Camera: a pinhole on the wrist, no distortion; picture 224 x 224 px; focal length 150.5 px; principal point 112.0 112.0 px. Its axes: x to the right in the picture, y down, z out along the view. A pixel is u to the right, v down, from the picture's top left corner.
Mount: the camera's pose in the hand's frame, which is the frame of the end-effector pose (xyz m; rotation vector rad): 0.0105 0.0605 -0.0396 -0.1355 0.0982 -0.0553
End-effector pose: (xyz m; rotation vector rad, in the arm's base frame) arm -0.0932 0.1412 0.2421 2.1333 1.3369 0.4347
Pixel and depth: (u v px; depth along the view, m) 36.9 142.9 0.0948
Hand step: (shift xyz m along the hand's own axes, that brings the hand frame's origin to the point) -0.0259 0.0952 0.0556
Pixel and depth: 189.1 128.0 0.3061
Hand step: 0.1989 0.1235 0.2430
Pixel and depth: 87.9 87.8 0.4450
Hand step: -0.0186 0.0529 0.4157
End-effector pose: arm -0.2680 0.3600 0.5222 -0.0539 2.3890 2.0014
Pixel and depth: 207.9 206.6 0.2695
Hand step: 0.2167 0.2531 0.1867
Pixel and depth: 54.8 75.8 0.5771
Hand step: -0.1556 0.0129 0.5691
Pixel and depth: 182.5 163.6 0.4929
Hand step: 0.2981 0.2786 0.4015
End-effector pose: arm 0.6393 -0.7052 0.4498 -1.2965 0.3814 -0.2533
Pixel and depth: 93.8 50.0 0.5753
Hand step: -0.0117 -0.0937 0.5668
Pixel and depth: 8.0 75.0 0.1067
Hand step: -0.0532 0.0532 0.0761
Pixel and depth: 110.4 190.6 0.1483
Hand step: 0.0277 0.1568 0.0961
